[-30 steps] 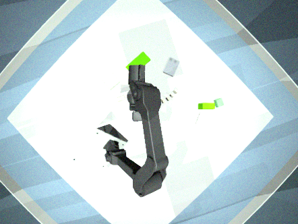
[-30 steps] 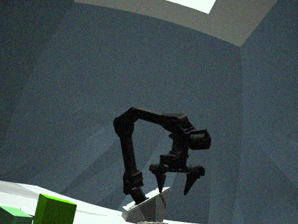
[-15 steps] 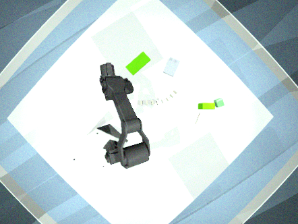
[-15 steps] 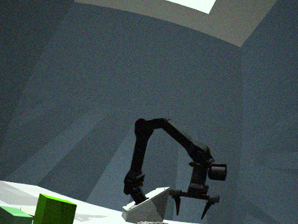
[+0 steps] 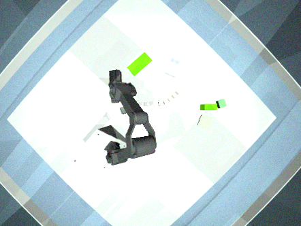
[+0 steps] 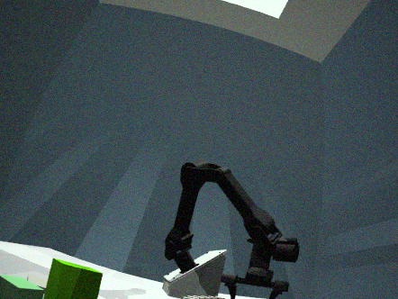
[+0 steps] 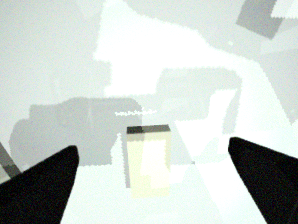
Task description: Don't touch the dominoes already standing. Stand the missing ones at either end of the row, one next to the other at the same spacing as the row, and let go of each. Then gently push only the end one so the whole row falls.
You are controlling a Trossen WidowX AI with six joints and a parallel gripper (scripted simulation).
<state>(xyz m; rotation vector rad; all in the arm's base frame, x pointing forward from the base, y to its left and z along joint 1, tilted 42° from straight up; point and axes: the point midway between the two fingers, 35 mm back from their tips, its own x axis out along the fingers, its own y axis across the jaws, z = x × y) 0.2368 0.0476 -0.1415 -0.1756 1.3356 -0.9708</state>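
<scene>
Now: the flat bright green block 230 mm ahead of my gripper tip, 70 mm to the left of it and 10 mm below it. From my gripper tip the other things lie so: grey block 340 mm ahead, 110 mm to the right; then pale green cube 490 mm to the right, 360 mm ahead.
</scene>
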